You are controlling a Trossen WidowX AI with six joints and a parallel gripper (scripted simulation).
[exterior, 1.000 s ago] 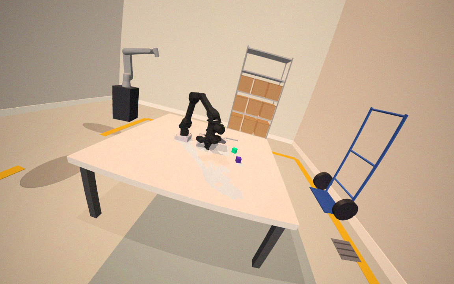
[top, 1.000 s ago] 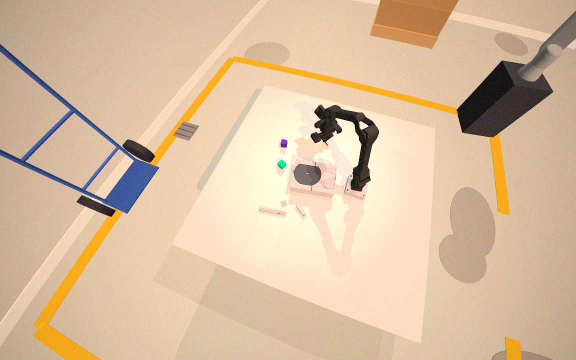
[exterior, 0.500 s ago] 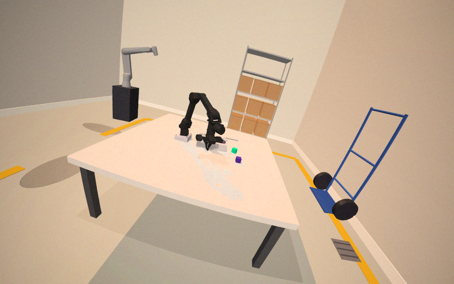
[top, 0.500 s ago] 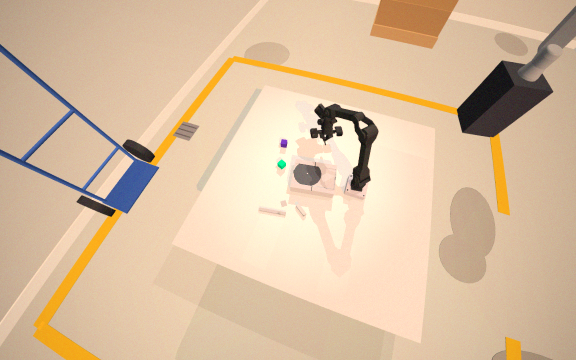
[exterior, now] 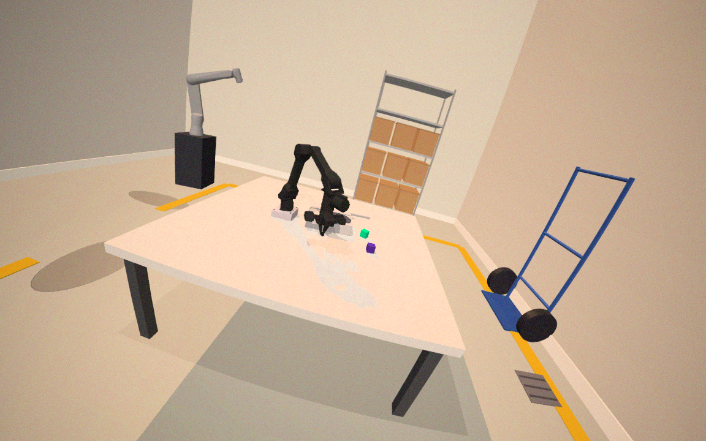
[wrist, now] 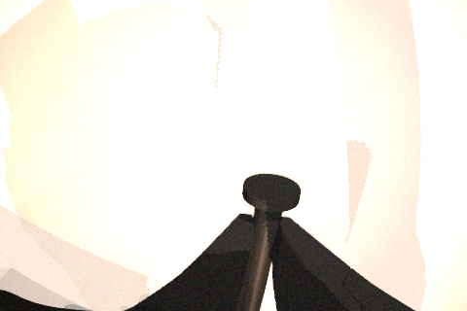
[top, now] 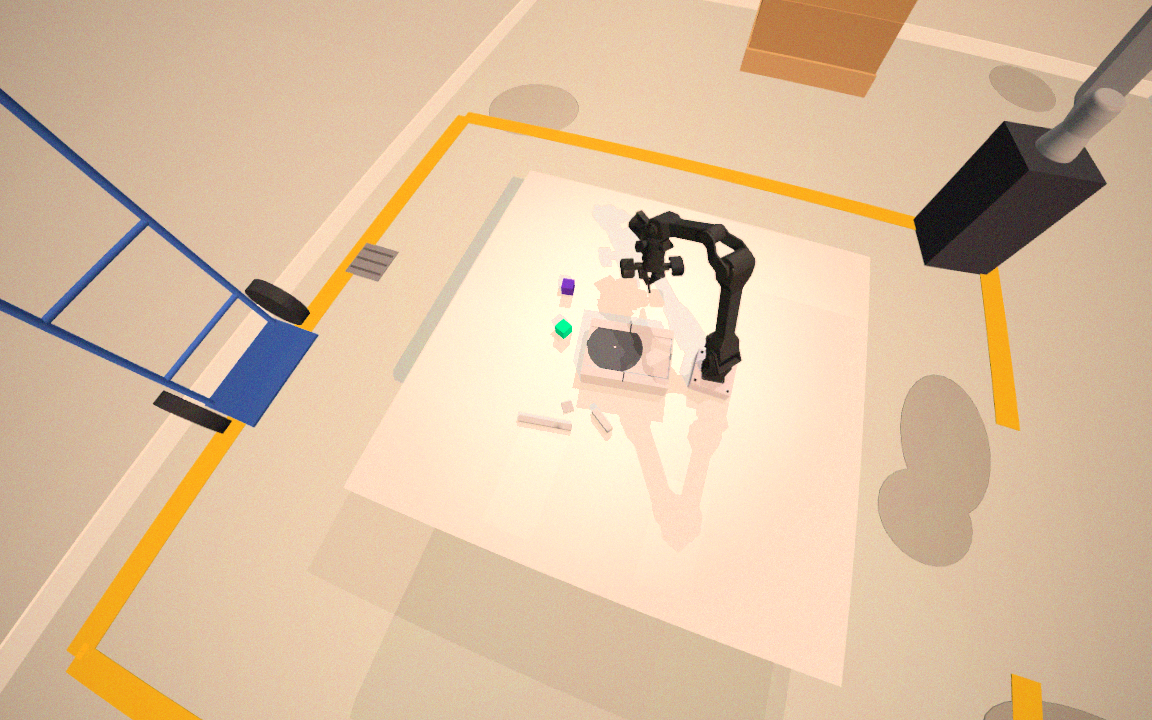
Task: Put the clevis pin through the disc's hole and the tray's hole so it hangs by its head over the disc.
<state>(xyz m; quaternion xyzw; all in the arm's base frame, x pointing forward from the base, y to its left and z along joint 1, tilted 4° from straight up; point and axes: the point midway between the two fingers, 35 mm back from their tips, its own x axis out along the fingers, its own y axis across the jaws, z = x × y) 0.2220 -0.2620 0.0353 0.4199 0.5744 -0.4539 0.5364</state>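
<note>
The aluminium disc lies 7 cm ahead of my gripper tip and 24 cm to the left of it. Round my gripper tip: pale rimmed tray 3 cm ahead, 25 cm to the left, 1 cm below; purple cube 25 cm ahead, 3 cm to the left, 4 cm below; clevis pin 1 cm to the left, 1 cm above.
</note>
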